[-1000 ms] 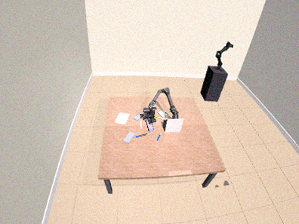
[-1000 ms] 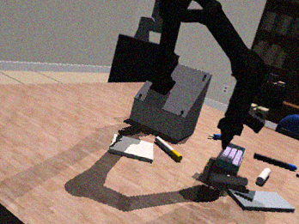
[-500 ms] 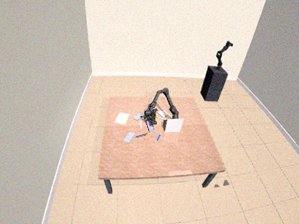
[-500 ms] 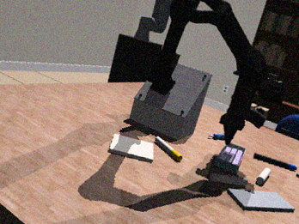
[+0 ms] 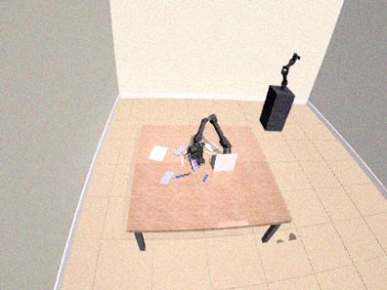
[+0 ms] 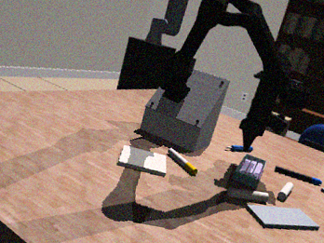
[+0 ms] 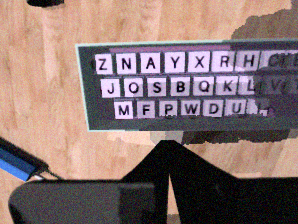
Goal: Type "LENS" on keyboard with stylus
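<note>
My gripper tip is 70 mm past the blue stylus, 130 mm to the right of it and 40 mm above it. Also, from my gripper tip: yellow-tipped marker (90 mm behind, 180 mm to the right, 40 mm below); white sheet (380 mm ahead, 160 mm to the right, 50 mm below); blue pen (170 mm ahead, 140 mm to the left, 40 mm below).
</note>
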